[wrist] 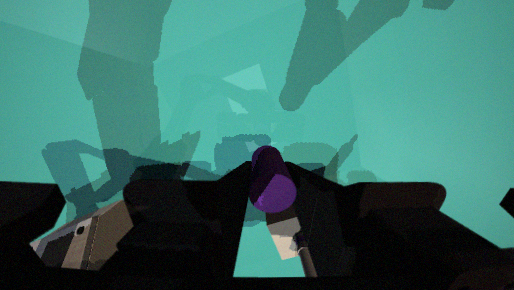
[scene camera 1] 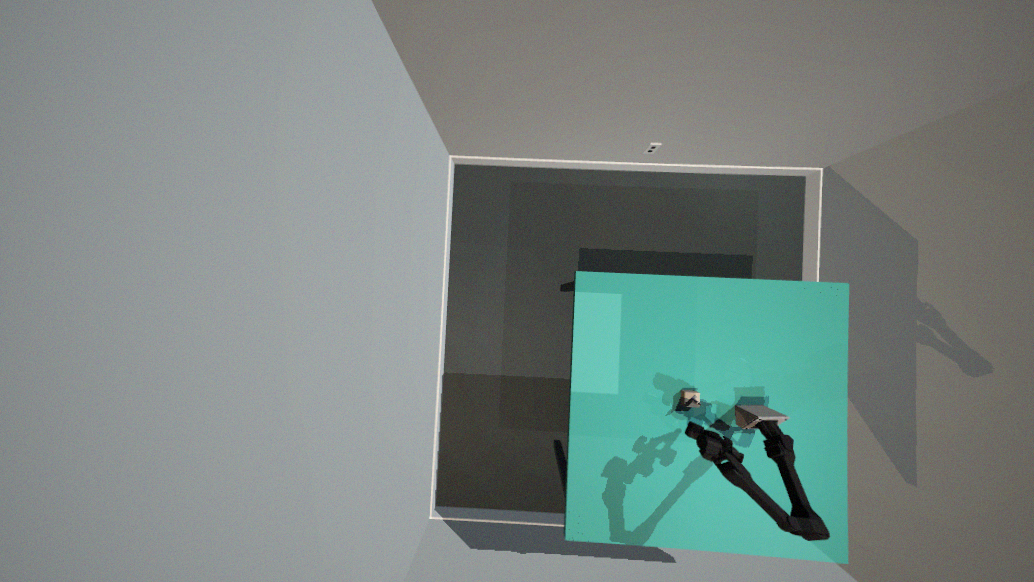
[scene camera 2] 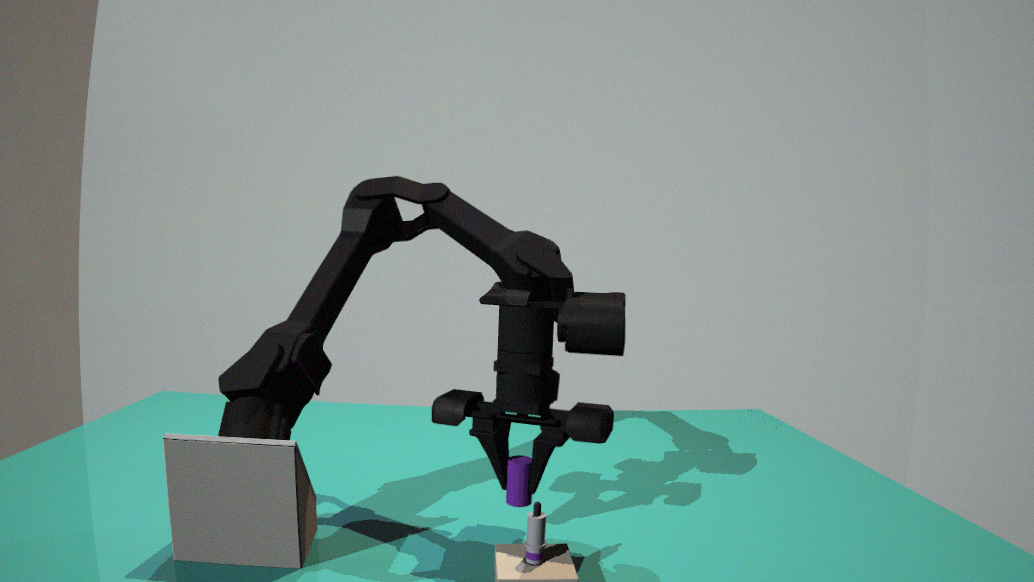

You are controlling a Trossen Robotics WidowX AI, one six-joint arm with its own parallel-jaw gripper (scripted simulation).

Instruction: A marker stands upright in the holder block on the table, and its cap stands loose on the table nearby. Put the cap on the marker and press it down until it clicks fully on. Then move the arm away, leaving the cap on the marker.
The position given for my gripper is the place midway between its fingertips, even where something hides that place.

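Note:
There's a purple cap (scene camera 2: 518, 494) here, and scene camera 1 does not show the cap, hidden by my gripper. The one holding the cap is my gripper (scene camera 2: 519, 491), and you'd find my gripper in the wrist view (wrist: 267, 166) too.

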